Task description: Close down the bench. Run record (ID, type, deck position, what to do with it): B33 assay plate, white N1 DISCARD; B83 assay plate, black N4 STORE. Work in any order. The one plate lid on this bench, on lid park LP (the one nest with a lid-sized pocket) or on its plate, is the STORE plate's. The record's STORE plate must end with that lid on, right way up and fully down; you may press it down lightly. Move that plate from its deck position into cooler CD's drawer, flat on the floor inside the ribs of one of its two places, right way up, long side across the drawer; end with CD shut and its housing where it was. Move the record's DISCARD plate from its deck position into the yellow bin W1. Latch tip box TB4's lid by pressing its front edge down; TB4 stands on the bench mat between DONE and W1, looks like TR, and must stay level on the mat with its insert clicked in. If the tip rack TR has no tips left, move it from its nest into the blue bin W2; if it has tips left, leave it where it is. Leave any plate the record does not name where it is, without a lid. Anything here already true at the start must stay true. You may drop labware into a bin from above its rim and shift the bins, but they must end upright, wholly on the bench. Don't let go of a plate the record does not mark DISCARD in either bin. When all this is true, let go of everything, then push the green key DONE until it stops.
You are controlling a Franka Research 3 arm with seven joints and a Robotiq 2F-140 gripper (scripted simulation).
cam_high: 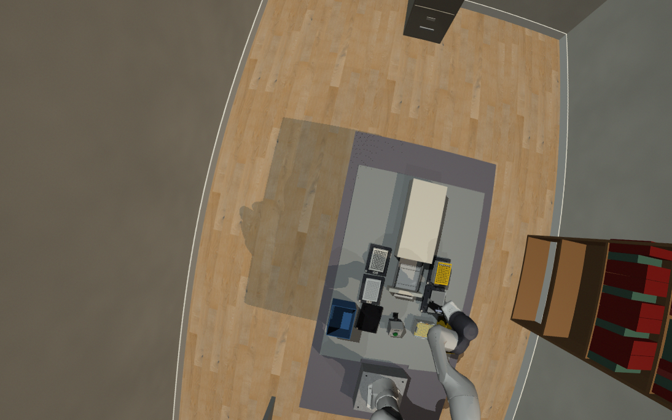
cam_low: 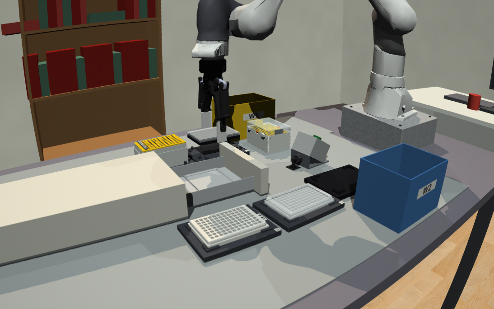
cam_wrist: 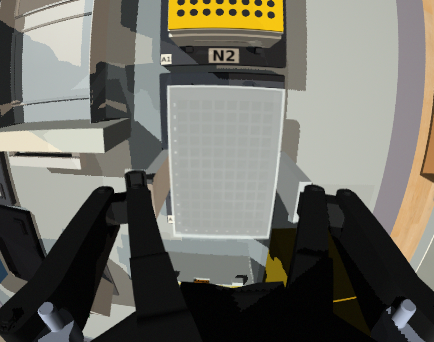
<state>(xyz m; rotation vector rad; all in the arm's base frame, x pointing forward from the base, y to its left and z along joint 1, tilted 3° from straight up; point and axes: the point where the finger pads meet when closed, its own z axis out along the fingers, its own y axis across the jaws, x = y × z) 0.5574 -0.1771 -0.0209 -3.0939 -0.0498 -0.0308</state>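
The cooler drawer lies 190 mm to the left of my hand, 140 mm ahead of it and 50 mm below it. Also, from my hand: black plate: 20 mm below; then clear plate lid: 10 mm below; then nest N4: 70 mm below.
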